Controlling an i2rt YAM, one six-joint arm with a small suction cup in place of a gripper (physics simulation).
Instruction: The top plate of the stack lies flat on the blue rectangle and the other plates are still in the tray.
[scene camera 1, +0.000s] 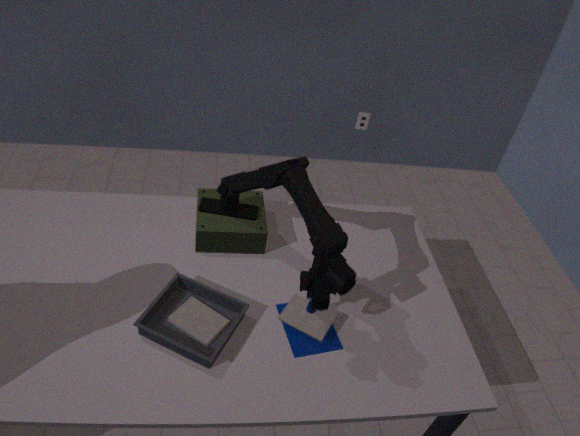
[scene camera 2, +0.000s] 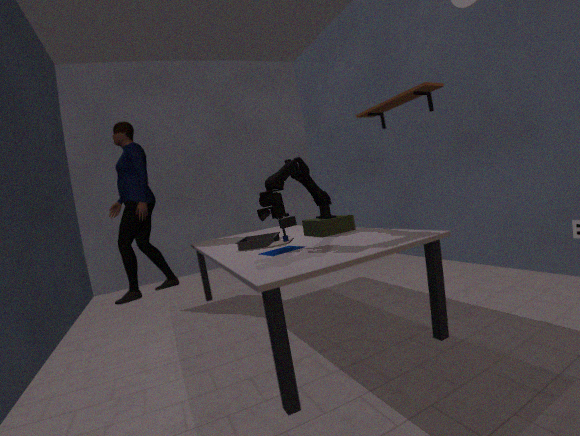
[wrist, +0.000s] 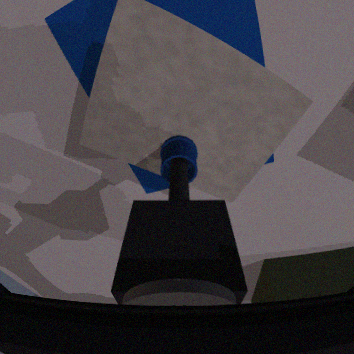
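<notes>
There's a blue rectangle (scene camera 1: 301, 344), and the wrist view shows the blue rectangle (wrist: 80, 37) too. I can also see my suction cup (wrist: 175, 146).
</notes>
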